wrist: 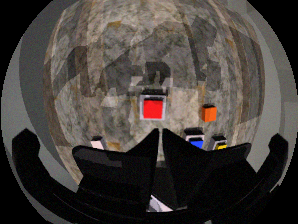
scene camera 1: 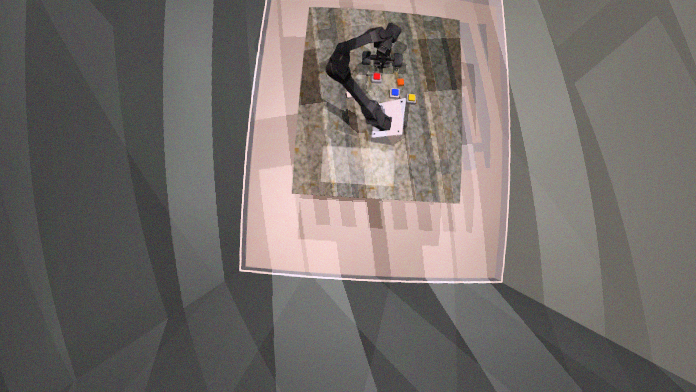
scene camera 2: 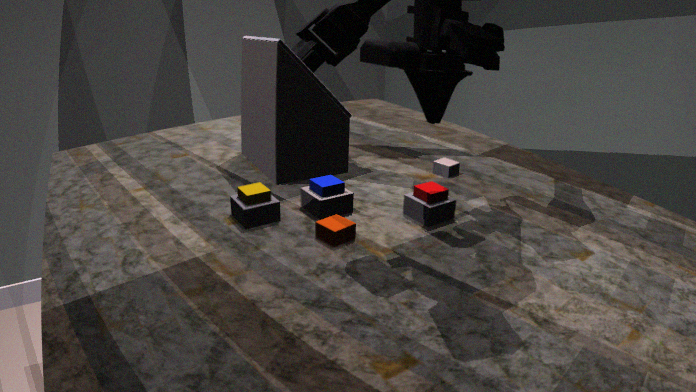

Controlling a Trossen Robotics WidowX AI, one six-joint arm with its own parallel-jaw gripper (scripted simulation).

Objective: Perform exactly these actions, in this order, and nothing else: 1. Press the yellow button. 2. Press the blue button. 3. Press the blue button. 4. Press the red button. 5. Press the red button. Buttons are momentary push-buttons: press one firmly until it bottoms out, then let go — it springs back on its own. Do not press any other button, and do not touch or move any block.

Labels:
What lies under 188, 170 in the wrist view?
The gripper.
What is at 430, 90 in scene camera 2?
The gripper.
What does the gripper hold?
Nothing.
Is the gripper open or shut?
Shut.

